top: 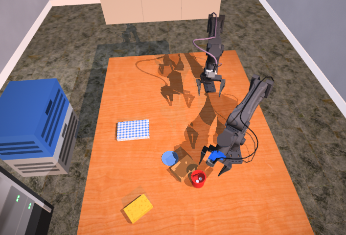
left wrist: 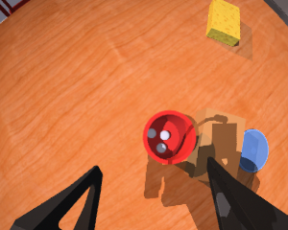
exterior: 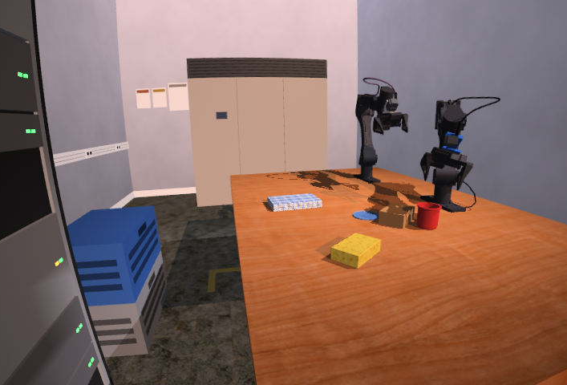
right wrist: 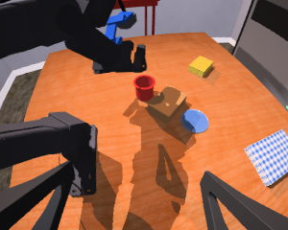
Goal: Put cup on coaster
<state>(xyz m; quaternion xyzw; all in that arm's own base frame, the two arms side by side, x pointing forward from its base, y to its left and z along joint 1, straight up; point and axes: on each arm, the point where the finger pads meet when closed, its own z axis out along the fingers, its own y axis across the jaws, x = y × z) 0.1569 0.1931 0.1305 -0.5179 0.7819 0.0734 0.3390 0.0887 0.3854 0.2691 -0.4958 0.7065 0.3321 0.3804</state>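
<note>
My left hand is 100 mm above the red cup and 40 mm short of it. Round my left hand: tan block 110 mm below, 100 mm ahead, 70 mm to the right; round blue coaster 160 mm ahead, 150 mm to the right, 130 mm below.
</note>
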